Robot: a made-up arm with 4 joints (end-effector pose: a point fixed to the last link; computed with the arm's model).
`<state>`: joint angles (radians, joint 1 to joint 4).
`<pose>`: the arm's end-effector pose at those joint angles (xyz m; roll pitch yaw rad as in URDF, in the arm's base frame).
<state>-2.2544 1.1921 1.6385 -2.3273</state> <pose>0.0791 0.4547 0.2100 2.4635 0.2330 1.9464</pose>
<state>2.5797 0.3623 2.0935 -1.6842</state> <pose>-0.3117 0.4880 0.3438 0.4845 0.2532 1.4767</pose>
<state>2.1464 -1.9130 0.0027 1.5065</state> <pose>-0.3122 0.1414 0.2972 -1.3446 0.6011 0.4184</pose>
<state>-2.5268 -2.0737 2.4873 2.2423</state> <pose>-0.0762 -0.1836 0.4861 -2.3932 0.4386 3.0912</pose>
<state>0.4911 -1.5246 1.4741 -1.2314</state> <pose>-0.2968 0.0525 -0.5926 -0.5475 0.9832 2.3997</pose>
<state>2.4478 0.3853 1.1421 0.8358</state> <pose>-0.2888 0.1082 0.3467 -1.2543 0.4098 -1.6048</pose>
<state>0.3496 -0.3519 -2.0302 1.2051</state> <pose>0.1282 0.0855 -0.3577 -2.3462 -0.0741 -1.7134</pose>
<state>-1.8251 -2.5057 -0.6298 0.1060</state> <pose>0.3834 0.0010 0.3977 0.2897 -0.6990 -2.7913</pose>
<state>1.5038 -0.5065 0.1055 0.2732</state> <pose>-0.3552 0.1891 -0.1244 -1.0686 1.2247 -0.5830</pose>
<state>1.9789 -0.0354 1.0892 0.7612</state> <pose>-0.3805 0.1036 0.1768 -0.6955 0.6089 -0.9488</pose>
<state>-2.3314 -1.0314 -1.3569 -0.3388</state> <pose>0.2595 0.1269 0.6353 0.5544 -0.7314 -0.9849</pose>
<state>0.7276 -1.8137 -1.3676 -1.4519</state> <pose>-0.3316 0.0468 -0.6276 -2.9584 0.7963 -2.6148</pose>
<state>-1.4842 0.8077 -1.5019 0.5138</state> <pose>0.3839 0.1426 0.2559 0.0589 0.0229 0.2924</pose>
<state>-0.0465 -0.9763 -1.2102 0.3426</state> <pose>0.2507 0.1054 -0.3805 -1.3224 0.2010 -1.2143</pose>
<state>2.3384 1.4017 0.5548 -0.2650</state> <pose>-0.2315 0.0424 0.0892 -1.0470 0.9773 -2.1850</pose>
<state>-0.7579 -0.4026 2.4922 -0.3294</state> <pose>0.3816 0.2391 -0.2864 -2.9107 0.2298 2.5760</pose>
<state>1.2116 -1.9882 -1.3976 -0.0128</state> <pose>-0.3614 -0.0330 -0.3232 -2.8147 0.0251 -1.1334</pose>
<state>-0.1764 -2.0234 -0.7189 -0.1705</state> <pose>0.3283 0.0101 -0.4125 -1.7883 -0.2623 -0.7494</pose>
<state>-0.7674 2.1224 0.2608 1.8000</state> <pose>0.1877 0.0819 -0.2690 2.4845 0.8143 0.9549</pose>
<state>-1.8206 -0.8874 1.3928 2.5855</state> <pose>0.6551 -0.0880 0.2248 -2.9866 0.1167 -1.4172</pose>
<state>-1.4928 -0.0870 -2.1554 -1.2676</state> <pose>0.4776 0.4206 0.2544 0.6382 0.1912 1.2419</pose>
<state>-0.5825 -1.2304 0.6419 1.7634</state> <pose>0.1573 0.0060 -0.3294 1.7118 -0.7159 -2.5259</pose>
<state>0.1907 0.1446 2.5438 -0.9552</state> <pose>-0.0061 0.3991 -0.3748 -2.5259 -0.5489 2.0395</pose>
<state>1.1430 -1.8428 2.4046 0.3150</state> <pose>-0.3710 -0.0090 -0.1680 -0.2731 -0.7659 1.8186</pose>
